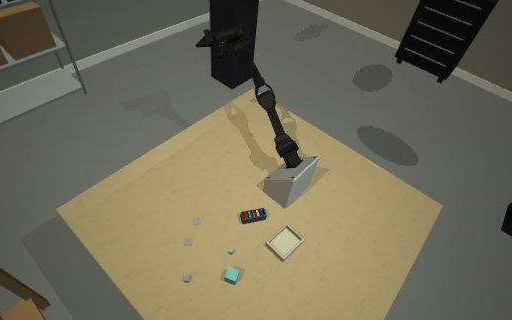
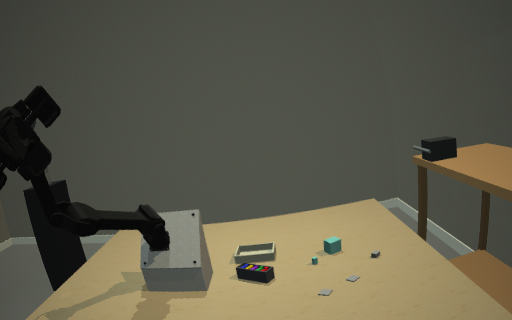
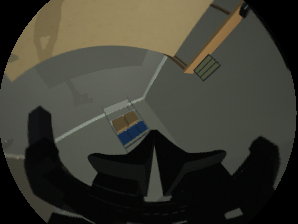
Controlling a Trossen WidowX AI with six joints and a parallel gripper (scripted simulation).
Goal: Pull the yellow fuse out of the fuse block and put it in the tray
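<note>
Right now the yellow fuse is 63 cm to the left of my gripper tip, 46 cm below it and 24 cm ahead of it. The rest, counted from my gripper tip: teal cube 73 cm to the left, 51 cm ahead, 46 cm below; then cream tray 80 cm to the left, 48 cm below, 25 cm ahead.
</note>
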